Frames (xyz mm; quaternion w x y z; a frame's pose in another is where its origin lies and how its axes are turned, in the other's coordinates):
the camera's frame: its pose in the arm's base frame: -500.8 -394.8 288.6 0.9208 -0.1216 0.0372 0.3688
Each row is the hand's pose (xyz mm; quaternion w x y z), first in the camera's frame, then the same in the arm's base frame.
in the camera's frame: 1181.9 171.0 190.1 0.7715 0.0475 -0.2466 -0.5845
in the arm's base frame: 234.6 564.4 252.0 0.9409 0.0191 -0.2519 -0.2255
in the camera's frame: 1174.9 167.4 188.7 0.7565 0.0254 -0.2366 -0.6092
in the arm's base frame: 232.1 556.8 252.4 0.9331 -0.0040 -0.2544 -0.2541
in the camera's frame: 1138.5 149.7 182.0 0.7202 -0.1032 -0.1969 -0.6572
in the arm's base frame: 218.0 518.4 255.2 0.9003 -0.1344 -0.2725 -0.3117
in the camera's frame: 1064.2 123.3 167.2 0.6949 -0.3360 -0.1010 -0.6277
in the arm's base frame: 182.6 446.5 257.8 0.8342 -0.3800 -0.2674 -0.2969
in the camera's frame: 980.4 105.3 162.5 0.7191 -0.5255 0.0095 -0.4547
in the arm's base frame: 134.3 376.6 270.1 0.7655 -0.5917 -0.2136 -0.1351
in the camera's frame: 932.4 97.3 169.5 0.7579 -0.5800 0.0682 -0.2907
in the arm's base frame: 104.8 340.6 286.0 0.7320 -0.6622 -0.1583 0.0251
